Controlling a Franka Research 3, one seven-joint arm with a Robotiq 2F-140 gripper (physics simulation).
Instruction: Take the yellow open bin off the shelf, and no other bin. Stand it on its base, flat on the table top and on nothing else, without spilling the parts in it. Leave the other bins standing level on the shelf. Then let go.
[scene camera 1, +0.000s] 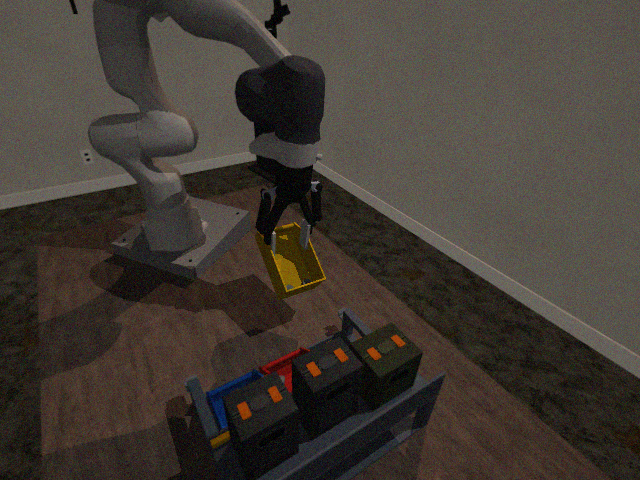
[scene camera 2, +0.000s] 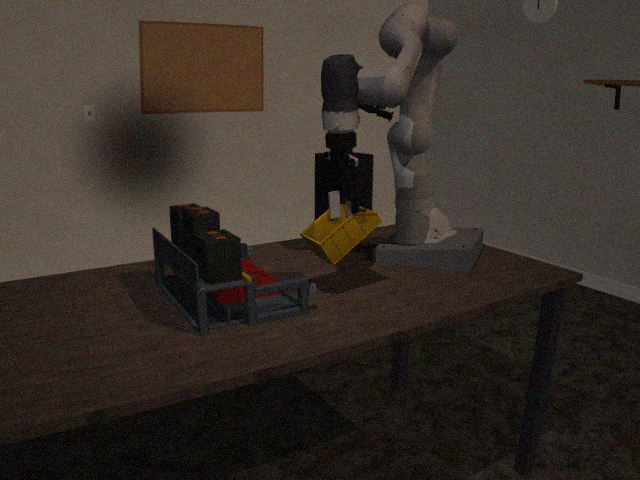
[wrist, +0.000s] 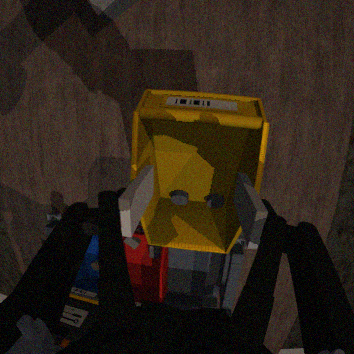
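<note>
The yellow open bin (scene camera 1: 297, 263) (scene camera 2: 346, 235) (wrist: 200, 145) hangs in the air above the table top (scene camera 1: 155, 330) (scene camera 2: 413, 294), tilted steeply with its shelf-side end low. Two small grey parts (wrist: 179, 197) (wrist: 215, 201) lie inside near that low end. My gripper (scene camera 1: 289, 240) (scene camera 2: 342, 206) (wrist: 193, 183) has both finger pads inside the bin, spread against its side walls, and holds it. The shelf (scene camera 1: 199, 403) (scene camera 2: 173, 258) stands apart from the bin. It bears a blue bin (scene camera 1: 222, 390) (wrist: 87, 265) and a red bin (scene camera 1: 284, 369) (scene camera 2: 258, 273) (wrist: 147, 270). Their bases are partly hidden.
Three dark cases (scene camera 1: 261, 403) (scene camera 1: 328, 361) (scene camera 1: 387, 351) with orange latches stand on the shelf behind the open bins. The robot's base plate (scene camera 1: 222, 227) (scene camera 2: 429, 256) is on the table on the other side of the held bin. A wall runs beyond the table.
</note>
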